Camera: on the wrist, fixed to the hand. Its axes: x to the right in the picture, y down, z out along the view.
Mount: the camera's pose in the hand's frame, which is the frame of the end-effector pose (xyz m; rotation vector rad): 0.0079 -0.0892 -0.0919 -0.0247 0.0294 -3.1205
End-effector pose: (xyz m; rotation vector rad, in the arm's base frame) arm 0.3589 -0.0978 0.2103 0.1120 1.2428 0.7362
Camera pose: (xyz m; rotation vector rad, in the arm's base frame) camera 0.3183 -0.1900 0.1308 -1.5020 0.1602 -1.9273
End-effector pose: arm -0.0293 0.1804 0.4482 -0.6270 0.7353 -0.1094
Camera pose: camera -0.0730 0.0599 0.4421 1.1059 0.8801 2.6954
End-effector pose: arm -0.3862 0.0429 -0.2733 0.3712 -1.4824 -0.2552
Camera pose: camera -0.2888 -0.0342 -0.3056 -1.9696 -0.4973 2.1267
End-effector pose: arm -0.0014 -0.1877 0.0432 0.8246 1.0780 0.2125
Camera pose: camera -0.0954 -0.2000 -0.0433 -1.4760 1.1566 -2.2543
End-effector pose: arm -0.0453 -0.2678 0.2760 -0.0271 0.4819 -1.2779
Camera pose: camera -0.1580 -0.2797 0.2158 0.5211 -0.0042 1.8201
